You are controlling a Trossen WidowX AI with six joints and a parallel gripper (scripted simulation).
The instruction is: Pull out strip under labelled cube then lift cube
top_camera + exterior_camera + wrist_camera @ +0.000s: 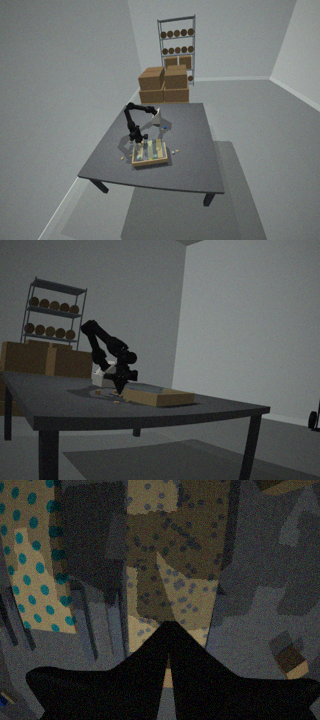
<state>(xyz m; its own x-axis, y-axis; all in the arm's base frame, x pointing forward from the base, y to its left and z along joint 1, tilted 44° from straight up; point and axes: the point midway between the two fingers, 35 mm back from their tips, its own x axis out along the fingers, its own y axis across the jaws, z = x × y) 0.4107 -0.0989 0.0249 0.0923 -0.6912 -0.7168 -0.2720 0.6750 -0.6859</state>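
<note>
My gripper tip is 90 mm short of the tan speckled strip and 30 mm to the right of it.
</note>
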